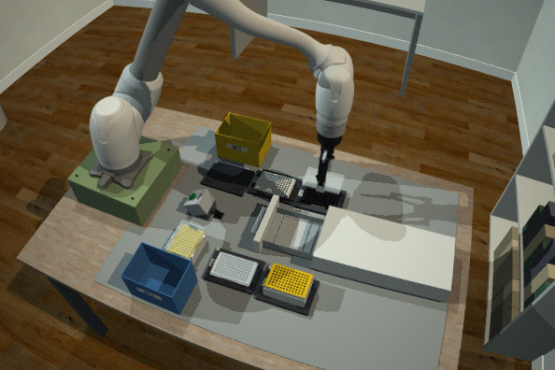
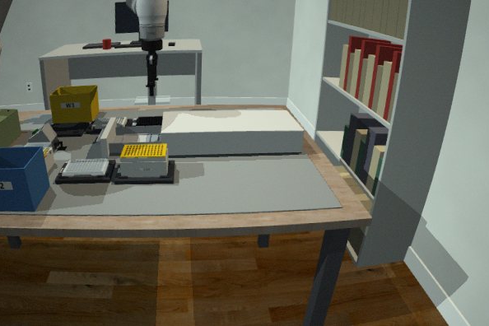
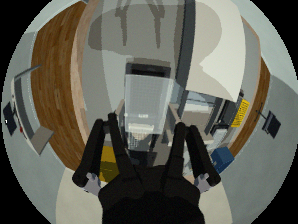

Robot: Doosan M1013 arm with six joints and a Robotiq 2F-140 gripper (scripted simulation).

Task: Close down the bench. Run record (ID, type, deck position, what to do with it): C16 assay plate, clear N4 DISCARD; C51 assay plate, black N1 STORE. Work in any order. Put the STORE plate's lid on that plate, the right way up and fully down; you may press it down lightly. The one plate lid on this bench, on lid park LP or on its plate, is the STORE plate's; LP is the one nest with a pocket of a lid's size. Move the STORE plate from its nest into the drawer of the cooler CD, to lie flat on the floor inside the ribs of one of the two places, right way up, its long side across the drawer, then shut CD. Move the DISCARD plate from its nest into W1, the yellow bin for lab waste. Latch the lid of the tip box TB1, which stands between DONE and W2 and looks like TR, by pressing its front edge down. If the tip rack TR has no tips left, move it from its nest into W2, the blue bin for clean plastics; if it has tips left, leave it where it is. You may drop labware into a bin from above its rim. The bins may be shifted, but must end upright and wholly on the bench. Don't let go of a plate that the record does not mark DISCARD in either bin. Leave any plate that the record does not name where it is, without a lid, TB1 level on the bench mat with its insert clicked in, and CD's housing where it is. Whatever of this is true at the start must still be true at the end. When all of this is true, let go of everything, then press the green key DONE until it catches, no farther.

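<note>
Now: the black plate 11 cm below my hand. Round my hand: cooler CD (18 cm to the right, 12 cm ahead, 9 cm below); cooler drawer (18 cm to the right, 10 cm below, 1 cm behind); grey plate lid (2 cm below).
</note>
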